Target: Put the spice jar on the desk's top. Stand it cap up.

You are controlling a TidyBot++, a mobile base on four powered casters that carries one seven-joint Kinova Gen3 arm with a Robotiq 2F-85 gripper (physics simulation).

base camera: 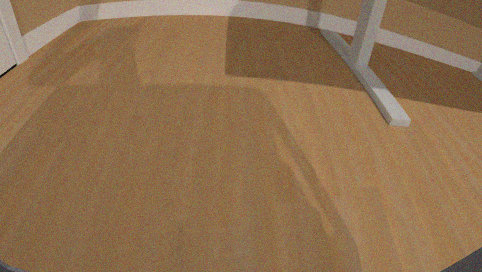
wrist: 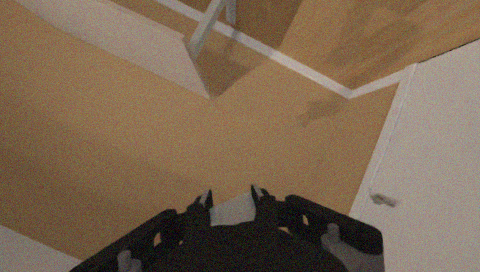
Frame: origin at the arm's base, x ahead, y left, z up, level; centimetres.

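Where they show: gripper, fingertip midpoint: [wrist: 232, 196].
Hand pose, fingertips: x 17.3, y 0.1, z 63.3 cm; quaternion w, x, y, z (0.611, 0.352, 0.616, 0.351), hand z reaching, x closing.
Note:
Each offset is from my fingertips to the top centre of the thing. "spot": to the spot under its first point. Level surfaces: height alone.
The spice jar @(spot: dx -3.8, dy -0.1, dz -0.2 cm) [wrist: 233, 210] shows in the wrist view as a pale grey-white piece between the fingertips; which end is its cap cannot be told. My gripper [wrist: 232, 196] is shut on it and holds it up in the air. The desk shows in the wrist view as a pale top @(dz -31.0 cm) [wrist: 135, 47] at the upper left, beyond the fingers and apart from them. In the base camera view a grey leg and foot of the desk [base camera: 367, 82] stand on the floor at the upper right.
A white baseboard @(spot: dx +120.1, dy +28.3, dz -98.8 cm) [base camera: 175, 7] [wrist: 300, 71] runs along the wall behind the desk. A white door [wrist: 435, 165] with a handle is at the right of the wrist view; its edge shows at the far left of the base camera view. Shadows lie on the wood floor @(dz -103.0 cm) [base camera: 425, 165].

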